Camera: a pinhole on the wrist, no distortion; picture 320 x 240 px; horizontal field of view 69.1 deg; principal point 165.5 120.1 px. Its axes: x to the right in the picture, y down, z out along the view. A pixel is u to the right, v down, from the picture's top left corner.
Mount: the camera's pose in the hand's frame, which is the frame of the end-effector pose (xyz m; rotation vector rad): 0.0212 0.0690 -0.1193 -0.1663 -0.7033 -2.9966
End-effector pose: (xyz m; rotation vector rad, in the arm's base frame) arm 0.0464 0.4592 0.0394 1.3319 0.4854 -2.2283
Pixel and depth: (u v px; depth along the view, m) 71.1 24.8 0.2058
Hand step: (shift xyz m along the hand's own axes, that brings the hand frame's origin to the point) 0.1160 0.2391 0.0169
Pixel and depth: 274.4 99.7 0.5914
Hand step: -0.2041 0.3703 0.4171
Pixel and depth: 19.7 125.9 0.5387
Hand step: 0.4070 0.3085 0.3262
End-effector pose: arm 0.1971 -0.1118 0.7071 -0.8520 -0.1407 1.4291
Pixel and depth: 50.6 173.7 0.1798
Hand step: 0.1293 0.1151 0.0485
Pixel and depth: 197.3 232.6 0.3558
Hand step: 0.0195 0.0722 0.2790
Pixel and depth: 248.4 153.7 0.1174
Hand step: -0.0083 0.1049 -0.0024
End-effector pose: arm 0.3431 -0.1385 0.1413 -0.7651 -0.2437 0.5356
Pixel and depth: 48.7 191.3 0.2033
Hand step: 0.1463 0.1074 0.0770
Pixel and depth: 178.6 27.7 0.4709
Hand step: 0.0225 0.4458 0.2206
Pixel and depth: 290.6 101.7 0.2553
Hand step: -0.0935 0.1965 0.1153
